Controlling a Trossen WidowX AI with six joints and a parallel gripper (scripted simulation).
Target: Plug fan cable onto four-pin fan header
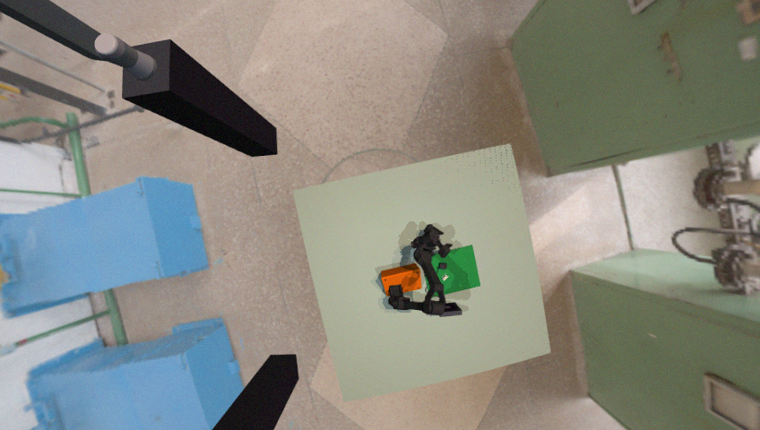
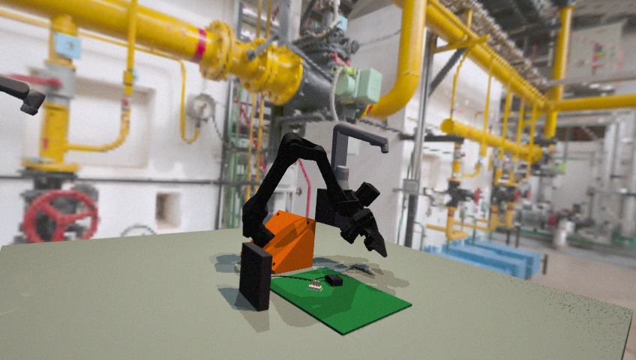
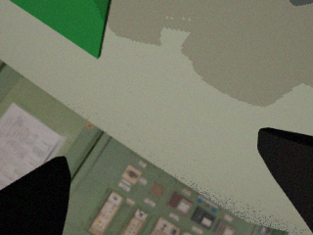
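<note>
The dark fan plug is 160 mm to the right of my gripper tip, 70 mm below it and 10 mm behind it. Also, from my gripper tip: four-pin fan header (230 mm to the right, 90 mm below, 10 mm behind); then black fan (380 mm to the right, 30 mm below, 10 mm behind); then green board (200 mm to the right, 100 mm below, 30 mm ahead).
</note>
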